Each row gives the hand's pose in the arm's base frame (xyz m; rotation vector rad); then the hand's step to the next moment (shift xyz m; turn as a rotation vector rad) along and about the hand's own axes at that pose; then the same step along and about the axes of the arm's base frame.
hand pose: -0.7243 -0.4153 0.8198 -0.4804 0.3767 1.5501
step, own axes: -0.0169 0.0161 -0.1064 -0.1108 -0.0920 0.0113
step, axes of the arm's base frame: -0.0087 -0.0701 -0.0829 0.0914 -0.0853 0.0723
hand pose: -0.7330 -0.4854 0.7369 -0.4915 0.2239 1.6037
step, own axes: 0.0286 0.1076 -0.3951 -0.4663 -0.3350 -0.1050
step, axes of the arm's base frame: -0.0366 -0.1547 -0.3785 0.3606 -0.4296 0.1616
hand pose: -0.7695 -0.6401 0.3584 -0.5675 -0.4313 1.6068
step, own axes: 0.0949 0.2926 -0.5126 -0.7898 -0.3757 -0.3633
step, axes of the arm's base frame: 0.0618 0.0344 -0.5936 0.5661 -0.7591 0.0127
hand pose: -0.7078 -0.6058 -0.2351 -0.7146 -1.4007 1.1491
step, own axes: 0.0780 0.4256 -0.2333 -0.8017 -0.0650 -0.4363
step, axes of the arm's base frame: 0.1309 0.2713 -0.3884 0.5805 -0.6469 -0.2861
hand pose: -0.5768 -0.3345 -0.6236 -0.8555 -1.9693 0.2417
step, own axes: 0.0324 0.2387 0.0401 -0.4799 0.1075 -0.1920
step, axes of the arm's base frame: 0.0686 0.2039 -0.1156 0.3589 -0.2677 -0.2798
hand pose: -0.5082 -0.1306 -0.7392 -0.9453 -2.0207 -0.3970
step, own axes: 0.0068 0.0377 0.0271 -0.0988 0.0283 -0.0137
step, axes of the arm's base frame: 0.0104 0.0439 -0.0129 0.0639 -0.0361 -0.0732
